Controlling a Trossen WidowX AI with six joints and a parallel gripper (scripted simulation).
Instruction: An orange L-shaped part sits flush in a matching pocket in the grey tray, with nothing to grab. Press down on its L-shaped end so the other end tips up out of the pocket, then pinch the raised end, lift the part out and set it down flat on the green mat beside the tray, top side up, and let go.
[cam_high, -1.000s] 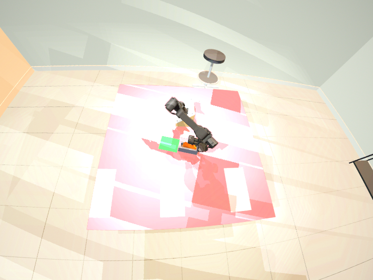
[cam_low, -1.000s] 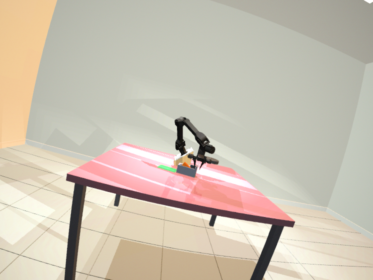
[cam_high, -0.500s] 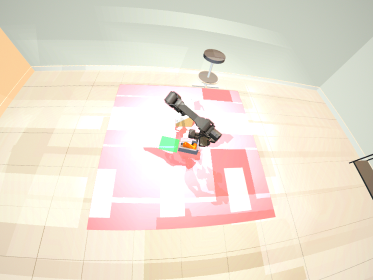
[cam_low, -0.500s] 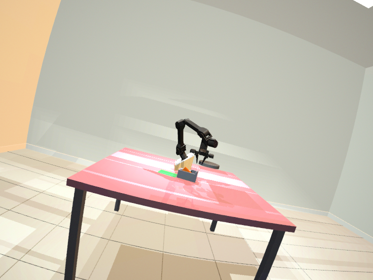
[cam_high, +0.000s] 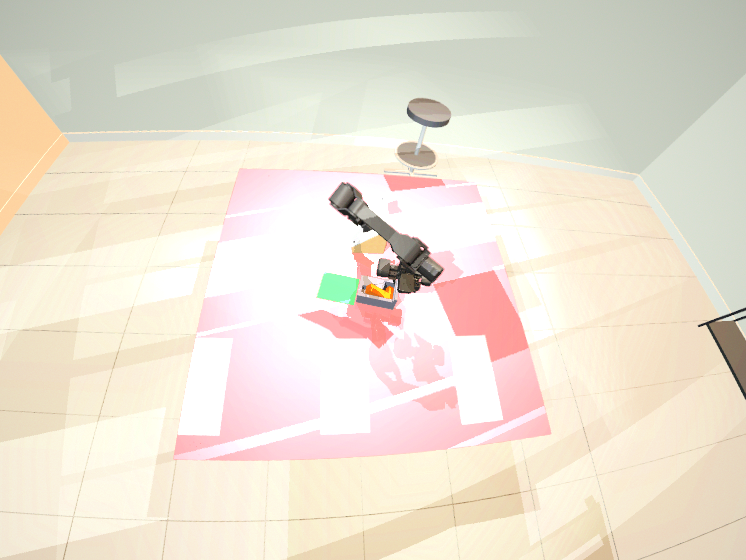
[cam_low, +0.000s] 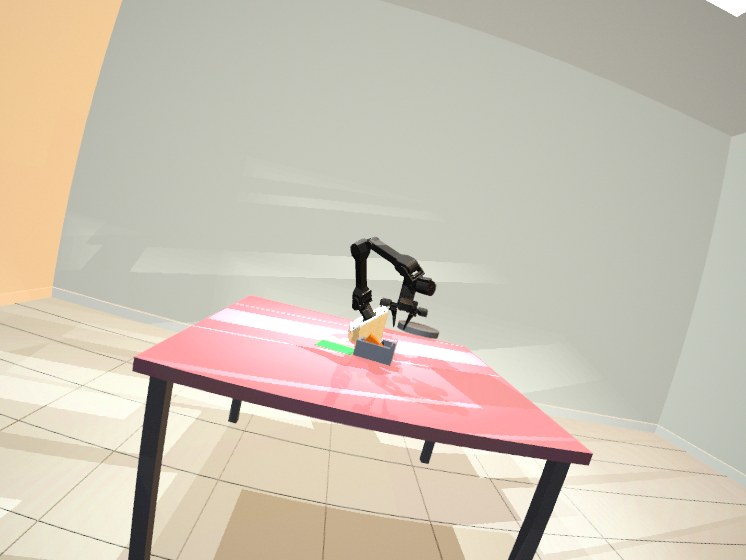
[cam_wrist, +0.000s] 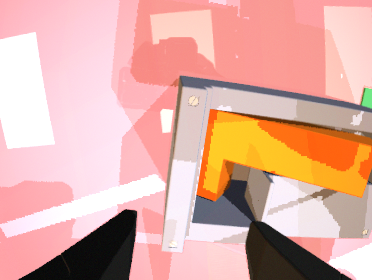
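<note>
Now: the orange L-shaped part 10 mm behind my gripper tip, 40 mm to the right of it and 100 mm below it. Round my gripper tip: green mat: 40 mm behind, 220 mm to the right, 160 mm below.
</note>
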